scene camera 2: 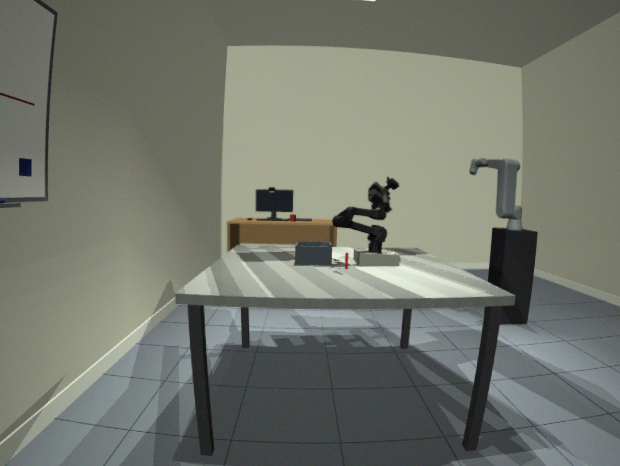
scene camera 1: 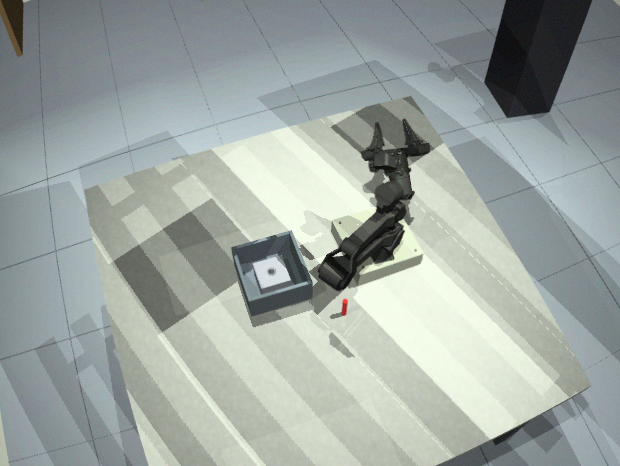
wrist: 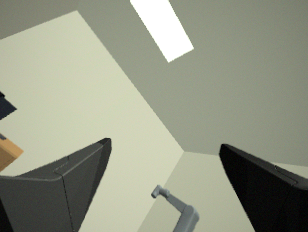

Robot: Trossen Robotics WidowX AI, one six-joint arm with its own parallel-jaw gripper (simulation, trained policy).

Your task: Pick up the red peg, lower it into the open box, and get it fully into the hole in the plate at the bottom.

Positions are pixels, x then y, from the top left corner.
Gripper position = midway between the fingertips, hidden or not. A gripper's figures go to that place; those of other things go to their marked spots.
Labels:
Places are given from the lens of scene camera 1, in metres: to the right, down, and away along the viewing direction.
my gripper [scene camera 1: 390, 120]: 0.21, -0.30, 1.56
grey box [scene camera 1: 301, 289]: -0.02, 0.16, 1.70

